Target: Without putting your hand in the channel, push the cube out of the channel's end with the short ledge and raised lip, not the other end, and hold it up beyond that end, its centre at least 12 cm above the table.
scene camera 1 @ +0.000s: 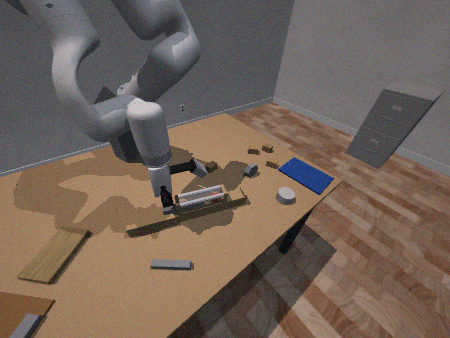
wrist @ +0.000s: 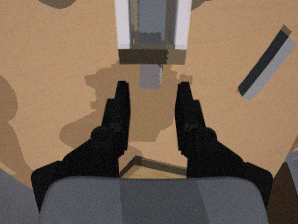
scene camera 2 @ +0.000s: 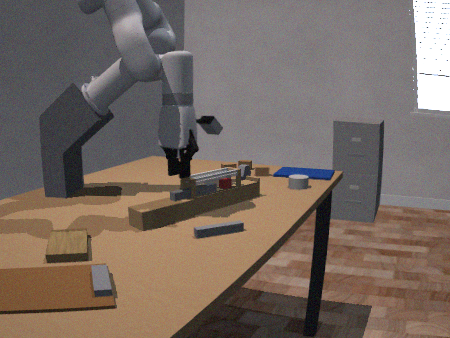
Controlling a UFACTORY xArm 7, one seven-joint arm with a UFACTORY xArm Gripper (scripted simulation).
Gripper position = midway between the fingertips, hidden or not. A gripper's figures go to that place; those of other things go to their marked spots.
Scene:
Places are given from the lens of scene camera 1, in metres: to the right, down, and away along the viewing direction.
my gripper [scene camera 1: 167, 200]: -0.18, 0.10, 0.56
blue mat [scene camera 1: 310, 177]: 0.40, 0.04, 0.82
long wooden base [scene camera 1: 151, 220]: -0.24, 0.17, 0.57
The marked spots on the long wooden base and the blue mat are 0.69 m apart.

